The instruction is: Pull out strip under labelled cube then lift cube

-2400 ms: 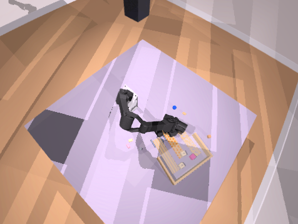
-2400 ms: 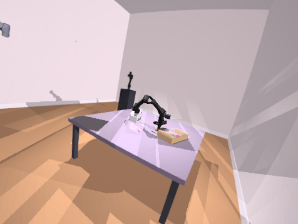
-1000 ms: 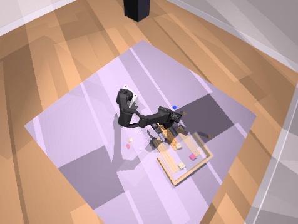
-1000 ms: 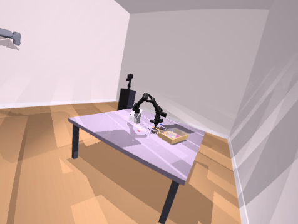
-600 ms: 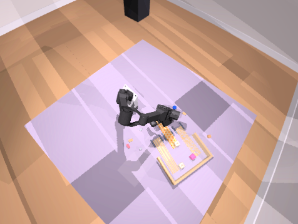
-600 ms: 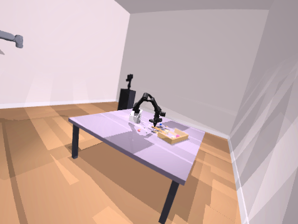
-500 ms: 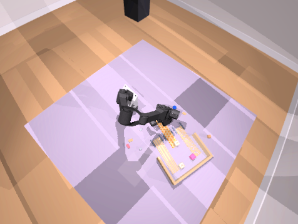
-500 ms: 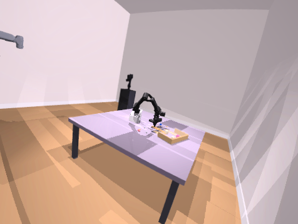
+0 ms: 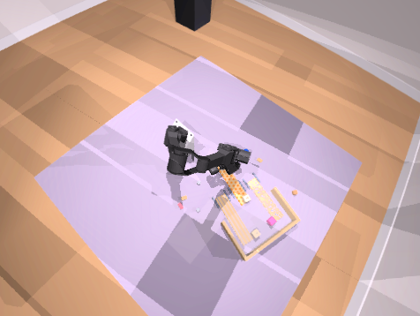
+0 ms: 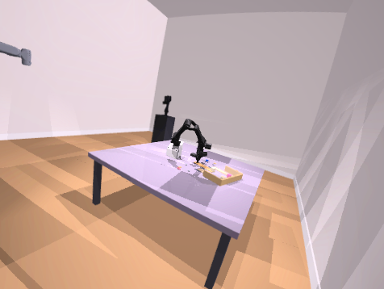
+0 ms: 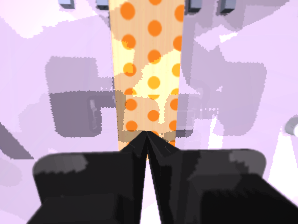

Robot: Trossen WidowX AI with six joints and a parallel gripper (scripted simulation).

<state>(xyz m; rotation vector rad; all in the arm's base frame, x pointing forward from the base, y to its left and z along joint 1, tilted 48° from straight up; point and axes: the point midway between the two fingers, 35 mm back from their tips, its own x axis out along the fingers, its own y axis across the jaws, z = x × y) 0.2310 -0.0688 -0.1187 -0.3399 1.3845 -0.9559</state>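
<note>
My gripper tip is now 9 cm short of the orange dotted strip and 3 cm to the left of it.
</note>
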